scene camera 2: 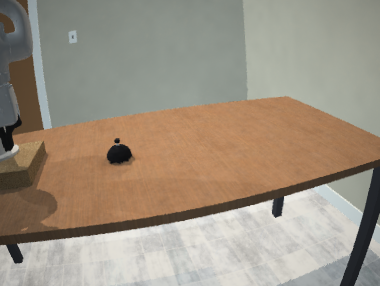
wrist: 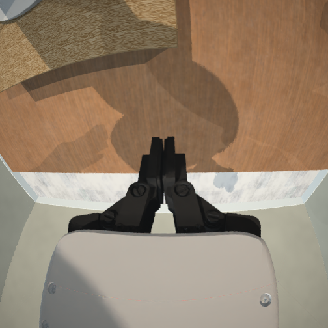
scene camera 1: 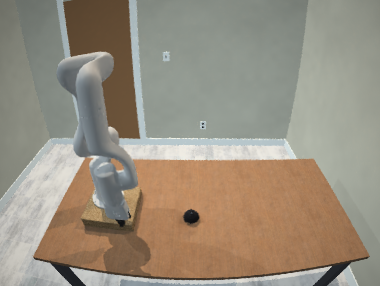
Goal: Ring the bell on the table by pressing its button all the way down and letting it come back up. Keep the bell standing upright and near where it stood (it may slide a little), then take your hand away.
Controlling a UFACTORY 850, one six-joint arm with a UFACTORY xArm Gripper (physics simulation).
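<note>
A black dome-shaped bell (scene camera 1: 191, 216) (scene camera 2: 119, 153) stands upright on the brown table. Its small button (scene camera 2: 117, 140) stands up above the dome on a short light stem. My gripper (wrist: 164, 151) is shut and empty, its two black fingertips side by side in the wrist view. In scene camera 1 the gripper (scene camera 1: 123, 221) is to the left of the bell, over the front right part of the base block, well apart from the bell. In scene camera 2 the black fingers are partly visible at the left edge. The bell cannot be made out in the wrist view.
The arm's base stands on a speckled tan block (scene camera 1: 95, 220) (scene camera 2: 17, 175) (wrist: 100, 37) at the left of the table (scene camera 1: 260, 210) (scene camera 2: 225, 145) (wrist: 260, 100). The table's front edge lies beyond the fingertips in the wrist view. A wall and a brown door (scene camera 1: 117, 75) stand behind.
</note>
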